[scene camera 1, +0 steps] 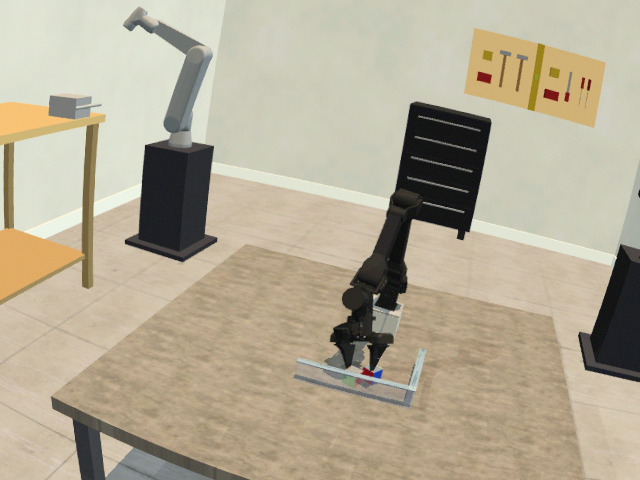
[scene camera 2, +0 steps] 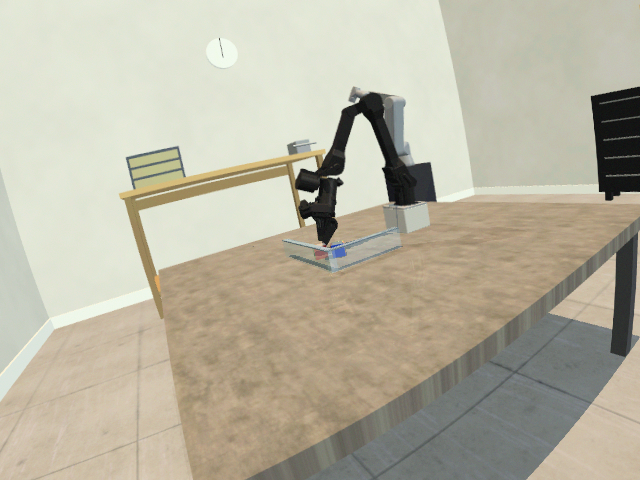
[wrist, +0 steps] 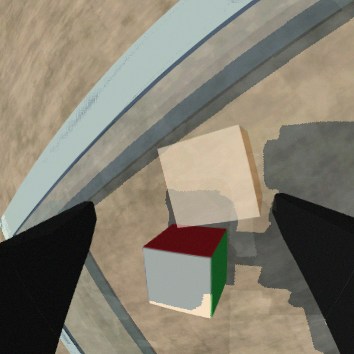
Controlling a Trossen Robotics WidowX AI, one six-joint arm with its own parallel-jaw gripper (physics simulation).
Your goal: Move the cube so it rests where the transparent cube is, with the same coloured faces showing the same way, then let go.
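Where they show: gripper, fingertip midpoint: [scene camera 1: 359, 370] [scene camera 2: 322, 244] [wrist: 185, 206]; arm's base, origin of the base link: [scene camera 1: 386, 304] [scene camera 2: 405, 203].
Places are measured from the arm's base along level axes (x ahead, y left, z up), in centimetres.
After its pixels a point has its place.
Observation:
The solid cube [scene camera 1: 377, 375] @(y 6.3, x 32.7, z -6.4 cm) [scene camera 2: 338, 251] [wrist: 180, 277] @(y 4.0, x 31.9, z -5.0 cm) sits on the table inside the corner of the glass walls. In the wrist view its pale top, a red side towards the transparent cube and a green side on the right show; a blue side shows in both scene views. The transparent cube [scene camera 1: 349, 381] [scene camera 2: 320, 253] [wrist: 212, 175] is beside it, nearer the long curved-looking wall in the wrist view, and turned differently. Faint green and red faces show in scene camera 1. My gripper [scene camera 1: 359, 368] @(y 1.6, x 35.2, z -4.7 cm) [scene camera 2: 325, 244] @(y 1.6, x 35.2, z -4.7 cm) [wrist: 185, 206] @(y 1.6, x 35.2, z -4.7 cm) is open and empty, its fingertips low, either side of the cubes.
Low glass walls [scene camera 1: 320, 366] @(y -7.7, x 41.8, z -3.0 cm) [scene camera 2: 372, 239] @(y 17.3, x 27.0, z -3.8 cm) [wrist: 100, 95] @(y 1.8, x 41.3, z -3.0 cm) form an L close around the cubes. The arm's pale base block [scene camera 1: 386, 322] @(y 2.0, x 5.8, z -3.1 cm) [scene camera 2: 414, 217] @(y 5.3, x 1.4, z -4.4 cm) stands on the table [scene camera 1: 206, 335] @(y -44.1, x 35.3, z -9.0 cm) [scene camera 2: 258, 335] @(y 37.7, x 66.8, z -9.0 cm) behind. A workbench [scene camera 1: 46, 125] [scene camera 2: 222, 177] stands off to one side.

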